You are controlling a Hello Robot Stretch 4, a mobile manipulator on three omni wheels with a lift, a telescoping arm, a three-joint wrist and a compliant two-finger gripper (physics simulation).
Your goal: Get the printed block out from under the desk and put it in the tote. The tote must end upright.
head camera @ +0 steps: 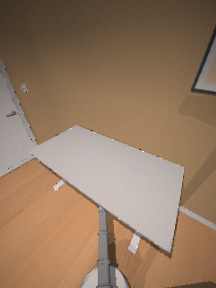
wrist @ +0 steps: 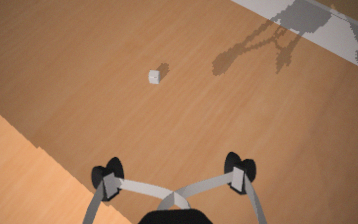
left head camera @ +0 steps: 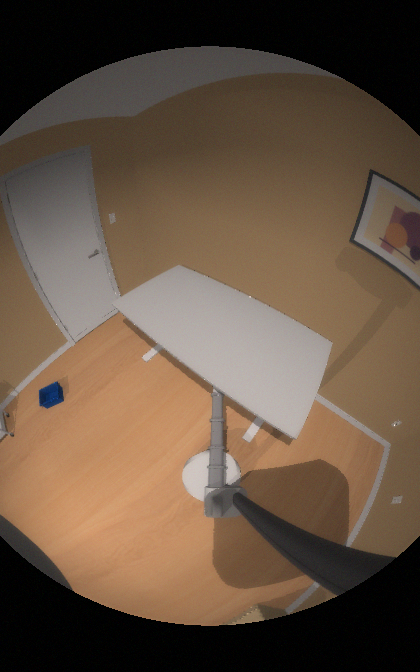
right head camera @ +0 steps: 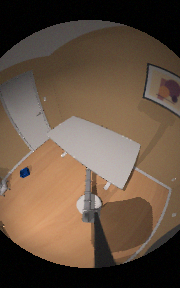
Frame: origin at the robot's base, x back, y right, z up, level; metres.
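Where they show: gripper, between the fingertips: [wrist: 174, 167].
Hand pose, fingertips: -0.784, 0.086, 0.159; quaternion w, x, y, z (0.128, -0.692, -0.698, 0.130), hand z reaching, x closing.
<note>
Things, the pixels of their top centre, and the offset from my fingertips, as dx, dy, dz. Level surfaces: height alone.
- printed block, centre of its top: [wrist: 153, 73] -0.225, -0.041, -0.158
- white desk, height of its surface: dz +0.533
- blue tote, centre of its top: [left head camera: 47, 393] [right head camera: 22, 171] +0.364, -1.799, -0.067
The printed block [wrist: 154, 77] is a small pale cube on the shaded floor in the wrist view, above and ahead of the fingertips and apart from them. My gripper [wrist: 174, 167] is open, its two black fingertips wide apart with floor showing between them. In the head views the gripper is hidden under the white desk [head camera: 115, 175] [left head camera: 230, 335] [right head camera: 100, 145], and the arm [head camera: 103, 240] [left head camera: 216, 440] [right head camera: 88, 185] reaches to its front edge. The blue tote [left head camera: 51, 395] [right head camera: 25, 172] stands upright on the floor at the left, away from the desk.
Two white desk feet [left head camera: 152, 352] [left head camera: 253, 430] stick out in front of the desk, one on each side of the arm. A white baseboard [wrist: 320, 37] runs along the wall behind the block. A door [left head camera: 57, 240] is at the left.
</note>
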